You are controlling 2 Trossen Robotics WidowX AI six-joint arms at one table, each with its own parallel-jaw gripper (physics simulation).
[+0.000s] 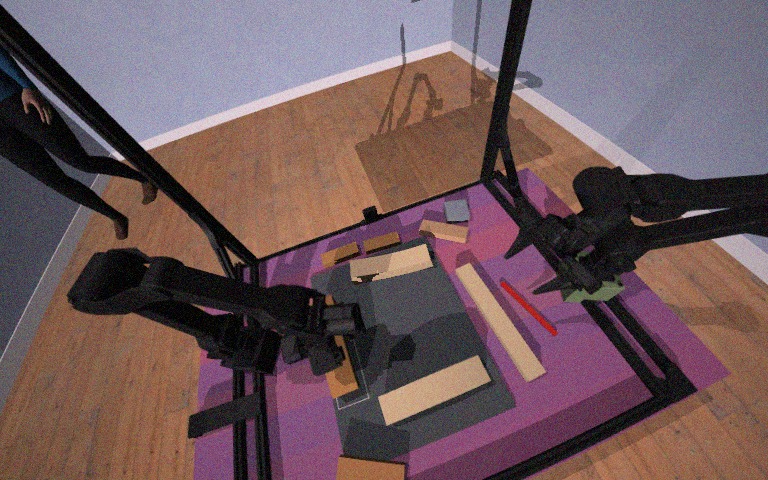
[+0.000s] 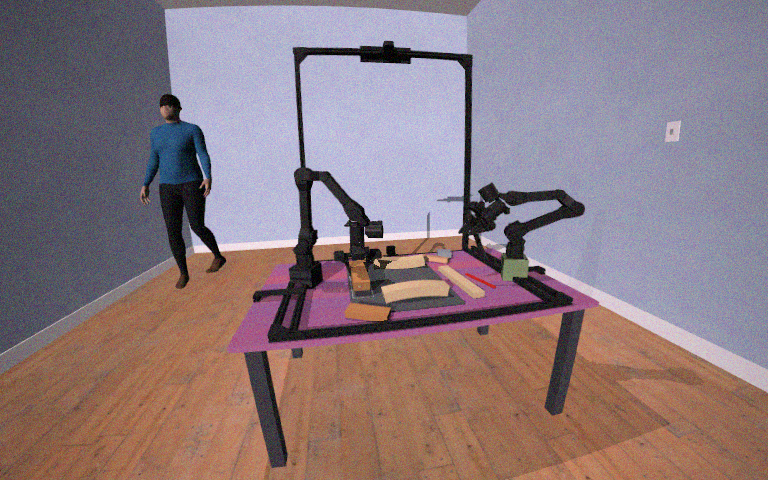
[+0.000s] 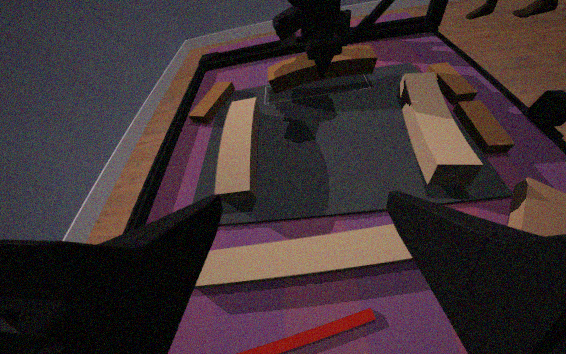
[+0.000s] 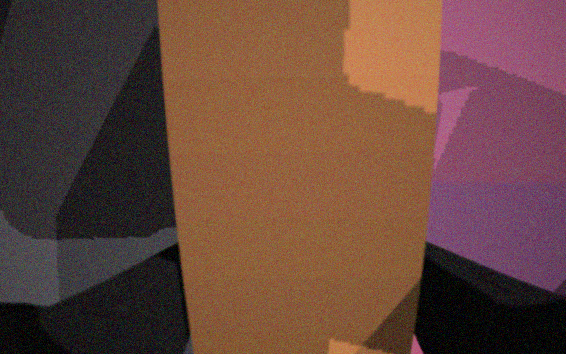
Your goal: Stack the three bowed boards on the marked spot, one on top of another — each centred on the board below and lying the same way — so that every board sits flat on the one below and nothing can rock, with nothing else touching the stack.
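Frame: origin at the left arm's base, x right, y ahead, z up, level; millimetres.
Where they show: left gripper, fingertip midpoint: (image 1: 518,275) (image 2: 463,233) (image 3: 304,201); right gripper, fingertip midpoint: (image 1: 334,343) (image 3: 319,70) (image 4: 297,243); left arm's base, origin of the base link: (image 1: 595,268) (image 2: 514,256); right arm's base, origin of the base link: (image 1: 243,346) (image 2: 305,265).
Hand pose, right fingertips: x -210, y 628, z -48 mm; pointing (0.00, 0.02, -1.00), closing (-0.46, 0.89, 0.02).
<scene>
Each offset is from my right fingertips to the top centre of the thing. "pt": to the spot under its first point. Level surfaces: height alone.
My right gripper (image 1: 333,339) (image 2: 358,258) (image 3: 319,70) is shut on an orange-brown bowed board @(dx -1, dy +0, dz +32 mm) (image 1: 343,378) (image 2: 360,280) (image 3: 288,68) (image 4: 299,193). It holds the board low over the white marked rectangle (image 1: 354,403) (image 3: 265,95) at the edge of the grey mat @(dz -38 mm) (image 1: 430,305) (image 3: 352,158). I cannot tell whether the board touches the mat. Two light tan bowed boards lie on the mat, one at the front @(pt dx -74, dy -249, dz +13 mm) (image 1: 434,388) (image 2: 414,290) (image 3: 236,147) and one at the back @(pt dx +237, dy -123, dz +2 mm) (image 1: 392,262) (image 2: 403,262) (image 3: 429,130). My left gripper (image 1: 532,267) (image 2: 473,221) (image 3: 304,201) is open and empty, raised at the table's side.
A long flat plank @(dx +110, dy -398, dz -22 mm) (image 1: 498,321) (image 3: 303,254) and a red stick @(dx +140, dy -484, dz -38 mm) (image 1: 529,308) (image 3: 317,331) lie beside the mat. Small blocks @(dx +278, dy +54, dz -21 mm) (image 1: 340,253) @(dx +375, dy -269, dz -16 mm) (image 1: 444,230) @(dx +451, dy -311, dz -8 mm) (image 1: 456,210) lie at the back. An orange block @(dx -247, dy -126, dz -13 mm) (image 1: 372,469) (image 2: 368,311) lies at the front. A person (image 2: 177,181) walks behind the table.
</scene>
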